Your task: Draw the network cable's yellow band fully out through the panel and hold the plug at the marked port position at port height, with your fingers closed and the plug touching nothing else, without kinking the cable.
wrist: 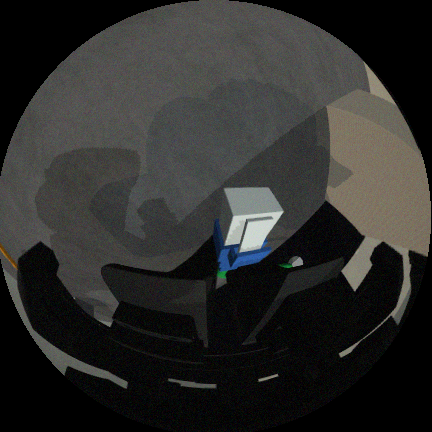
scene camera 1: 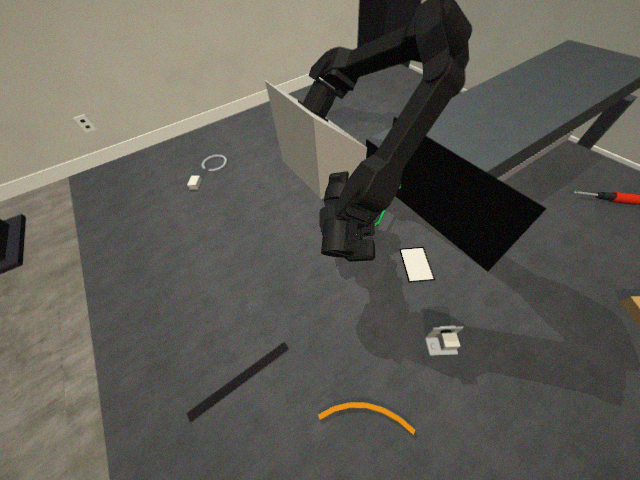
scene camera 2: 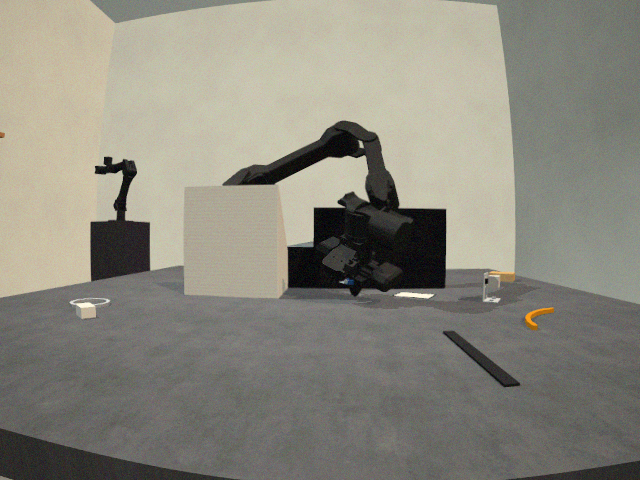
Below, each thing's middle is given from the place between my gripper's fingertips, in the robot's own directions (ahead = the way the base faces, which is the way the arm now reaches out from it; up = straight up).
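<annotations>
White black-edged card point(scene camera 1: 415, 260): my gripper 3 cm to the right of it, 13 cm short of it. Black strip point(scene camera 1: 248, 373): 40 cm to the right of my hand, 14 cm ahead. Nearest to my gripper of the things named here, going by their middles: the card.
</annotations>
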